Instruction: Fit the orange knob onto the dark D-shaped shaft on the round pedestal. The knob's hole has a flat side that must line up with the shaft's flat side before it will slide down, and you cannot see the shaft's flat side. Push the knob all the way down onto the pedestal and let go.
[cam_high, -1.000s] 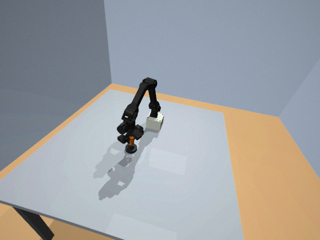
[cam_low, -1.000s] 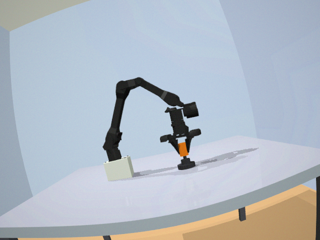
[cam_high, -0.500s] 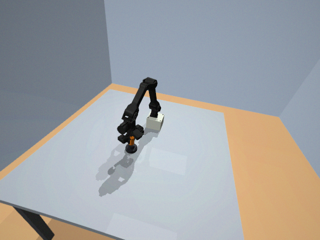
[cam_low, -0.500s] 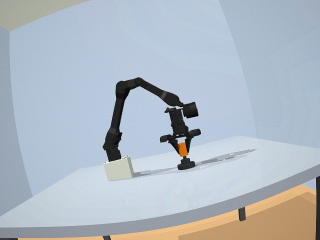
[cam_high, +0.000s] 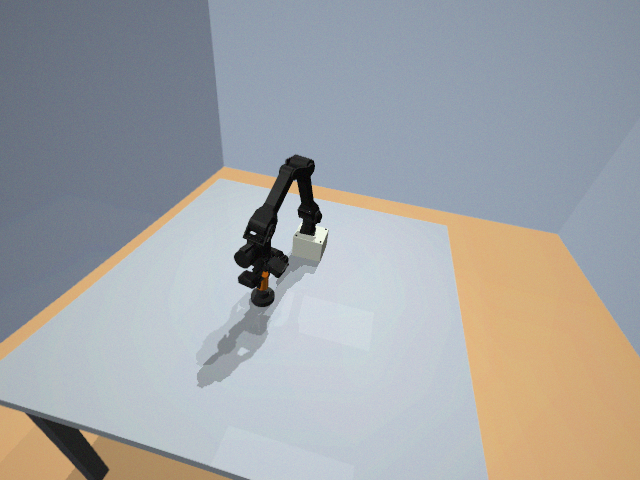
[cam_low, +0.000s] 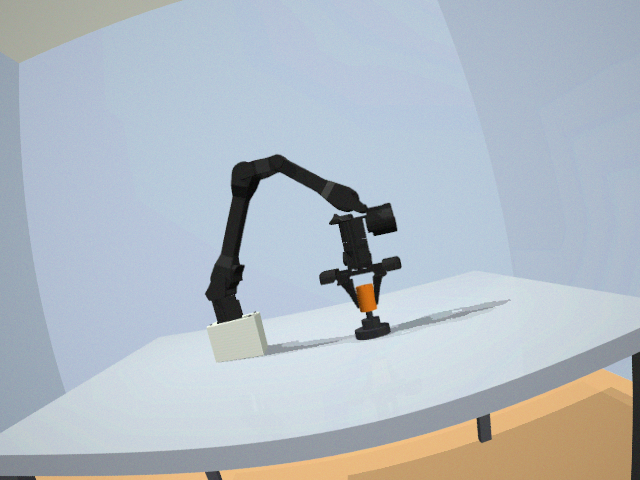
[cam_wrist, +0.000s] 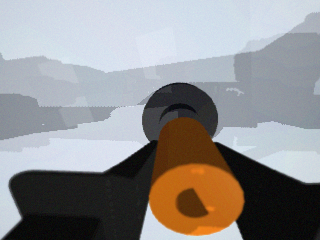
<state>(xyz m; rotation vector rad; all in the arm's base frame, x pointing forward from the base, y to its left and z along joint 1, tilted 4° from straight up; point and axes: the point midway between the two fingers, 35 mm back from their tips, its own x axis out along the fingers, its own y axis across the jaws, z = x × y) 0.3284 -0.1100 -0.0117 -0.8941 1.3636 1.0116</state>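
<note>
My gripper tip is 20 mm below the orange knob. Also, from my gripper tip: dark round pedestal 40 mm below.
</note>
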